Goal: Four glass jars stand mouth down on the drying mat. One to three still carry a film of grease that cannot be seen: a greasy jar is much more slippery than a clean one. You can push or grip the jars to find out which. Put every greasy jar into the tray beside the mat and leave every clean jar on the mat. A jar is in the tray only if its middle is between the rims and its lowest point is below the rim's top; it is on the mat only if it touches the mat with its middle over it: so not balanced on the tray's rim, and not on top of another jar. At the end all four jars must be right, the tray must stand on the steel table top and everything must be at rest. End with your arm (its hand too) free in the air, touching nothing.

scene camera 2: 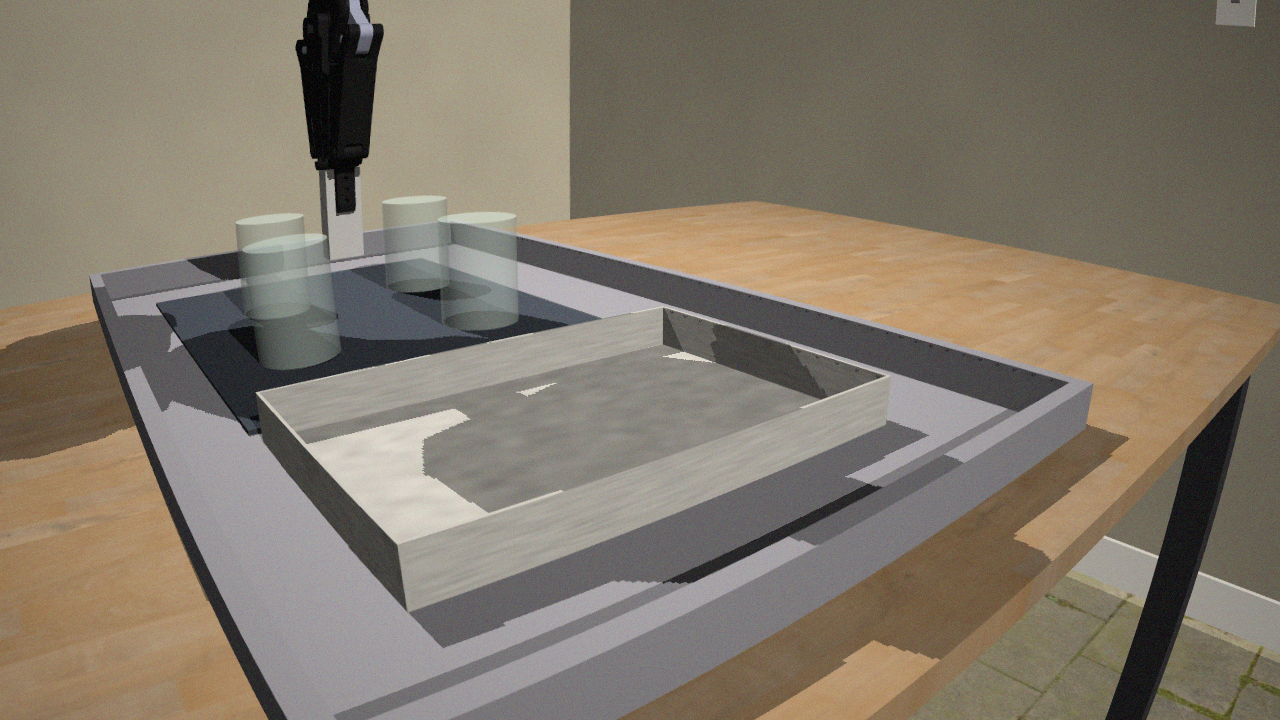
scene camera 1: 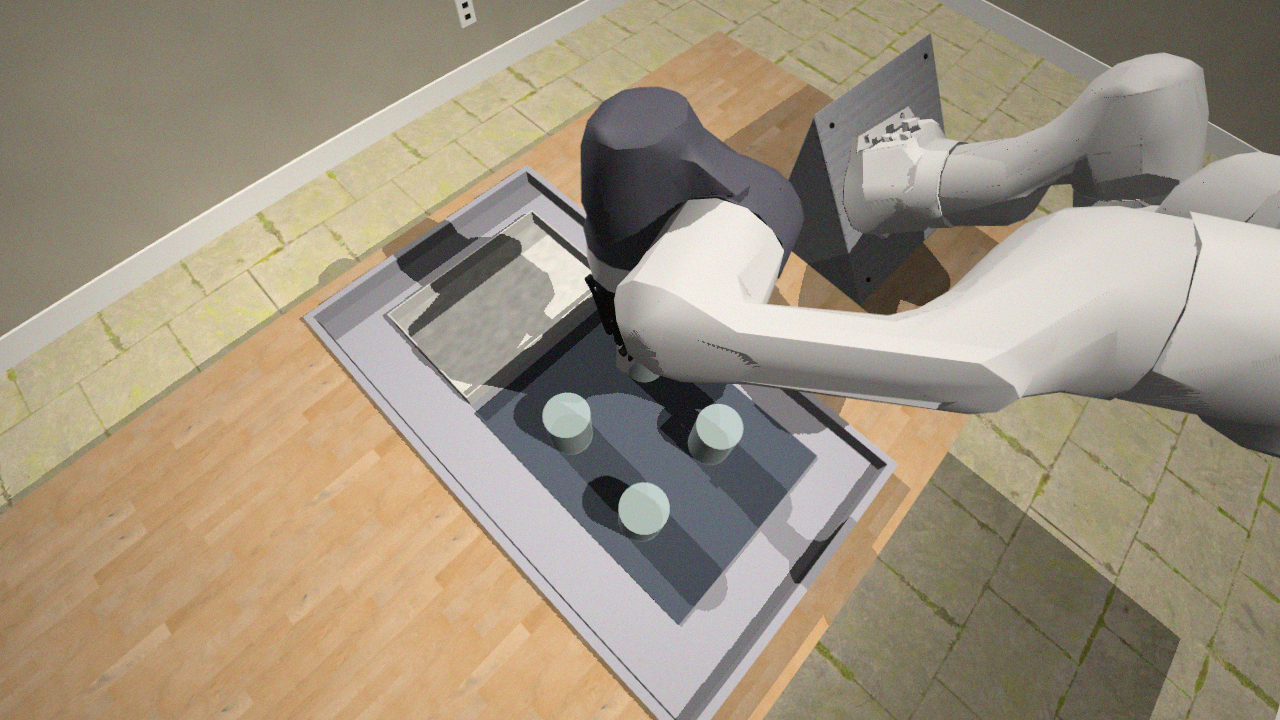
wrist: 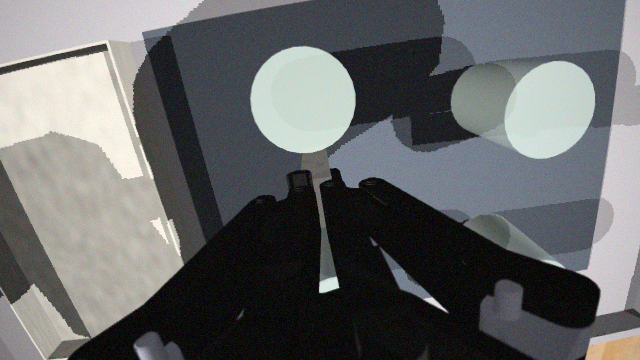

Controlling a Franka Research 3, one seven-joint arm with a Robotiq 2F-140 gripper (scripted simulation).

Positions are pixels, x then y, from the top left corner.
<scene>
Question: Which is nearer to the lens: the glass jar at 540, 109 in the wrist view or the pale tray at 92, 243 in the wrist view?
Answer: The glass jar.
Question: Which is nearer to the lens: the glass jar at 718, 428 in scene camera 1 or the pale tray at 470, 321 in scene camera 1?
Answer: The glass jar.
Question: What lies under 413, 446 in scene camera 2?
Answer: A pale tray.
</scene>
